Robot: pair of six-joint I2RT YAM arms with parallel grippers.
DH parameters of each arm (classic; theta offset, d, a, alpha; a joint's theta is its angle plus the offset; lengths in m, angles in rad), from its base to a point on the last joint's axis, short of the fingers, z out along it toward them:
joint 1: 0 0.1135 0.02 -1.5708
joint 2: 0 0 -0.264 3.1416
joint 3: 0.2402 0 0.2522 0
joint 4: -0.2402 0 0.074 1.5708
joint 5: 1.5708 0 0 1.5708
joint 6: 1.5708 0.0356 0 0
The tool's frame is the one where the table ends.
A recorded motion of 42 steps. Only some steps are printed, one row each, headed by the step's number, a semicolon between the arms.
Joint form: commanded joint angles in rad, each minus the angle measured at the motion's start. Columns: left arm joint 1, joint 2, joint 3, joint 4, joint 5, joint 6; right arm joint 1, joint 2, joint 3, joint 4, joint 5, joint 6.
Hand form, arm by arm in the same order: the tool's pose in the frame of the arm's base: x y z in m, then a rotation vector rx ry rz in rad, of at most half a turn. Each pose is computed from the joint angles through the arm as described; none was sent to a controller.
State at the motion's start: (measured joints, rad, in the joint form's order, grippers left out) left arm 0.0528 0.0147 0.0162 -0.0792 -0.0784 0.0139; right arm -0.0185 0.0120 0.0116 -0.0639 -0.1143 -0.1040
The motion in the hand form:
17: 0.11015 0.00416 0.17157 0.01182 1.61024 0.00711; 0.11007 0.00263 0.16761 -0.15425 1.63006 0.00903
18: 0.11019 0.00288 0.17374 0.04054 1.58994 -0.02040; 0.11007 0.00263 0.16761 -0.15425 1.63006 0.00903
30: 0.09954 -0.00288 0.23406 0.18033 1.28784 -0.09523; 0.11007 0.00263 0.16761 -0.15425 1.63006 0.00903
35: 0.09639 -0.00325 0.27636 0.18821 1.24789 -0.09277; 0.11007 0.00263 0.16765 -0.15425 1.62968 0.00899
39: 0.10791 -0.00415 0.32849 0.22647 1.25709 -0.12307; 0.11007 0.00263 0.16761 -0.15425 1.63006 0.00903
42: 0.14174 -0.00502 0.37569 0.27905 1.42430 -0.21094; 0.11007 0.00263 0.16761 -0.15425 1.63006 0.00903
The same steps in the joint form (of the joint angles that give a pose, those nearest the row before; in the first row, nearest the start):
17: 0.0042 -0.0088 -0.0068 0.0362 0.1381 0.0004; 0.0061 -0.0076 -0.0061 -0.0041 0.0019 0.0080
18: 0.0041 -0.0088 -0.0069 0.0561 0.1739 0.0004; 0.0061 -0.0076 -0.0061 -0.0041 0.0019 0.0080
30: 0.0042 0.0203 0.1072 0.2701 0.3208 0.0008; 0.0061 -0.0076 -0.0061 -0.0041 0.0019 0.0080
35: 0.0041 0.1224 0.2571 0.2624 0.3261 0.0012; 0.0061 -0.0076 -0.0061 -0.0038 0.0019 0.0080
39: 0.0042 0.3223 0.4665 0.2415 0.3715 0.0011; 0.0061 -0.0076 -0.0061 -0.0041 0.0019 0.0080
42: 0.0042 0.5894 0.7473 0.0519 0.4547 0.0019; 0.0061 -0.0076 -0.0061 -0.0041 0.0019 0.0080

